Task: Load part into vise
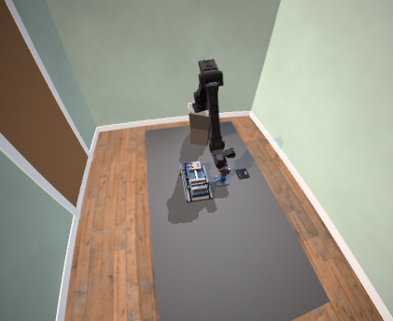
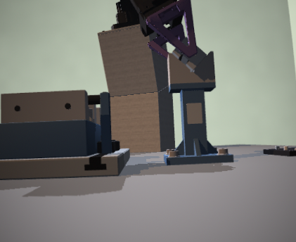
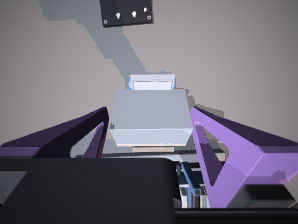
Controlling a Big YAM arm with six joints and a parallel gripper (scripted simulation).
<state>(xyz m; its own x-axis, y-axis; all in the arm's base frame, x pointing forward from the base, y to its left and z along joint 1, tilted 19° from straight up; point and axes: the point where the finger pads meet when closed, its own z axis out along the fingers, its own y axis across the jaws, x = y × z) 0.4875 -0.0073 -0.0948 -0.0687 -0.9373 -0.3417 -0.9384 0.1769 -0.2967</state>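
Now: hand 1 cm above the part. The rest, counted from my hand: dark work stop rod: 15 cm to the right, 7 cm below, 3 cm ahead; moving jaw: 19 cm to the right, 8 cm below, 1 cm behind; air cylinder rod: 18 cm to the right, 8 cm below, 6 cm behind.
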